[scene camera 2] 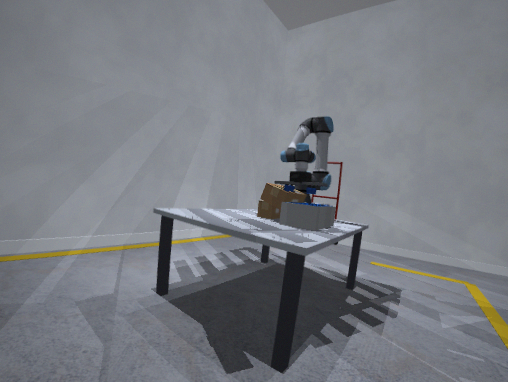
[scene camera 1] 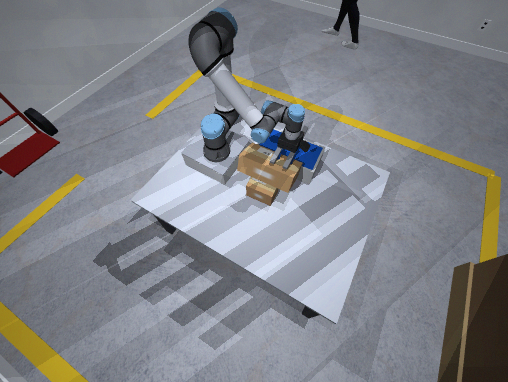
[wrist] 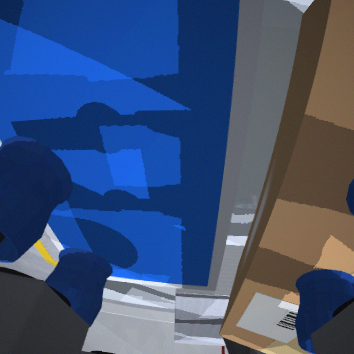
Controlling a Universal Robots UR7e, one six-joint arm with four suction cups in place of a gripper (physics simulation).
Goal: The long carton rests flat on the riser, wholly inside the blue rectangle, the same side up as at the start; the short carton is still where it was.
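Pixels of known places: end effector, tool point: (scene camera 2: 299, 193) (wrist: 197, 235); arm's base, origin of the base link: (scene camera 1: 216, 151).
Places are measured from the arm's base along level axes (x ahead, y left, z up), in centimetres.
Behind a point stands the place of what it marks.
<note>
The long carton (scene camera 1: 268, 169) @(z 9.5, x 34.0, y -5.3 cm) (scene camera 2: 282, 193) @(z 5.4, x 47.4, y 6.0 cm) (wrist: 310, 175) @(z 6.4, x 41.2, y 8.2 cm) hangs tilted from my gripper (scene camera 1: 284, 159) @(z 6.8, x 37.9, y 12.6 cm) (scene camera 2: 299, 187) @(z 6.8, x 37.9, y 12.6 cm), label side up. It hovers beside the riser (scene camera 1: 308, 175) @(z -3.1, x 52.4, y 9.4 cm) (scene camera 2: 305, 217) @(z -5.2, x 54.9, y 23.6 cm) (wrist: 247, 116) @(z 1.1, x 41.6, y 9.8 cm), over the short carton (scene camera 1: 261, 192) @(z -0.9, x 34.2, y -13.1 cm) (scene camera 2: 267, 209) @(z -5.4, x 40.0, y -6.4 cm), which stands on the table. Two suction cups sit on the long carton's end, one of them in the wrist view (wrist: 321, 298) @(z 8.8, x 35.6, y 6.4 cm). The other two cups (wrist: 31, 189) hang free over the blue rectangle (scene camera 1: 311, 155) @(z 1.1, x 49.6, y 20.0 cm) (scene camera 2: 315, 205) @(z 0.8, x 38.5, y 23.0 cm) (wrist: 123, 70) @(z 1.1, x 44.4, y 16.8 cm). The rectangle is bare.
The arm's base stands on a grey block (scene camera 1: 211, 167) @(z -0.6, x 2.9, y -10.9 cm) at the table's (scene camera 1: 290, 246) @(z -10.9, x 58.2, y -29.6 cm) (scene camera 2: 233, 221) @(z -10.9, x 74.6, y -5.7 cm) back edge. A red frame (scene camera 2: 340, 182) stands behind the table. A person (scene camera 1: 349, 20) walks on the floor far behind.
</note>
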